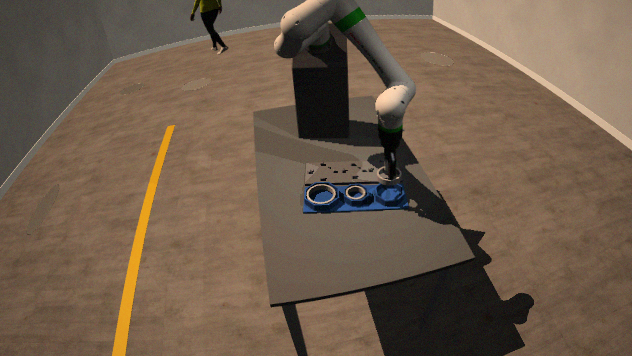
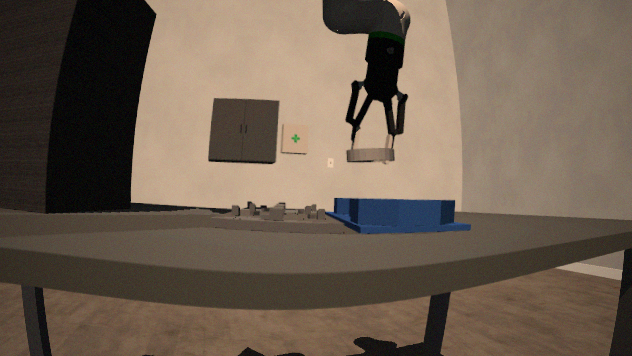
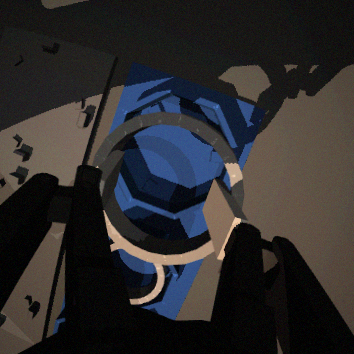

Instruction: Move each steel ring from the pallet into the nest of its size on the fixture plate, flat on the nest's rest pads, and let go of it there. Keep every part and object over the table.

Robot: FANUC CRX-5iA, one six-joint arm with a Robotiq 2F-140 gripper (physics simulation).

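Places are measured from the arm's base along level axes (x ahead, y left, z up), in millimetres.
Pixels of known places: gripper, between the fingertips: (image 1: 389, 176) (image 2: 369, 160) (image 3: 164, 181); arm's base, origin of its link: (image 1: 318, 43).
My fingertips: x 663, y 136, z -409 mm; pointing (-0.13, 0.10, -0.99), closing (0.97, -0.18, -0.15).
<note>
Ahead of a thing's pixels: the offset from my fingertips to its middle. Level surfaces: height alone.
My gripper (image 1: 390, 175) (image 2: 371, 144) (image 3: 164, 181) has its fingers spread inside a mid-sized steel ring {2 mm ahead, 2 mm right, 10 mm up} (image 1: 382, 181) (image 2: 370, 155) (image 3: 172, 259), the pads pressing outward on its inner wall. It holds the ring about level in the air, above the end pocket of the blue pallet (image 1: 370, 206) (image 2: 415, 212) (image 3: 142, 82). That pocket is empty. A large ring {74 mm back, 285 mm right, 98 mm down} (image 1: 321, 185) lies in the pallet's far left pocket and a small ring {40 mm back, 139 mm right, 98 mm down} (image 1: 356, 186) (image 3: 161, 280) in the middle one. The grey fixture plate {214 mm back, 95 mm right, 118 mm down} (image 1: 325, 175) (image 2: 280, 227) beside the pallet bears small upright blocks and no ring.
The pallet and the fixture plate lie side by side on the grey table {124 mm down} (image 1: 350, 250) (image 2: 300, 257). The dark robot pedestal (image 1: 321, 100) (image 2: 100, 110) stands behind the plate. A person (image 1: 210, 22) walks on the floor far behind the table.
</note>
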